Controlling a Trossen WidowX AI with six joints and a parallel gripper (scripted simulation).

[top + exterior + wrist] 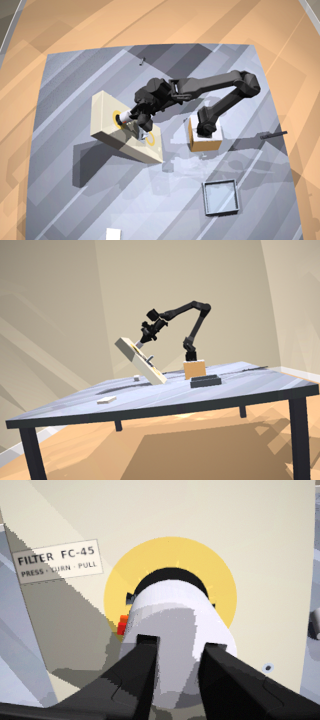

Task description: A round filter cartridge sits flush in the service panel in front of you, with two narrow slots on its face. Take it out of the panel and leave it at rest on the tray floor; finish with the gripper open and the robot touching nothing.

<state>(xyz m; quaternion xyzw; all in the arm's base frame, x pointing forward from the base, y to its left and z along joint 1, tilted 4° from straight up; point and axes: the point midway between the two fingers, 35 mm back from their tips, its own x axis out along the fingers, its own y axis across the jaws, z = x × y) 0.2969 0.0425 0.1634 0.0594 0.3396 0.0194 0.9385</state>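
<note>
My gripper tip is 1 cm short of the filter cartridge and 1 cm above it. Also, from my gripper tip: service panel (1 cm ahead, 11 cm below); then small cream block (5 cm ahead, 45 cm to the left, 27 cm below); then grey bracket (4 cm behind, 1 cm to the right, 13 cm below).
</note>
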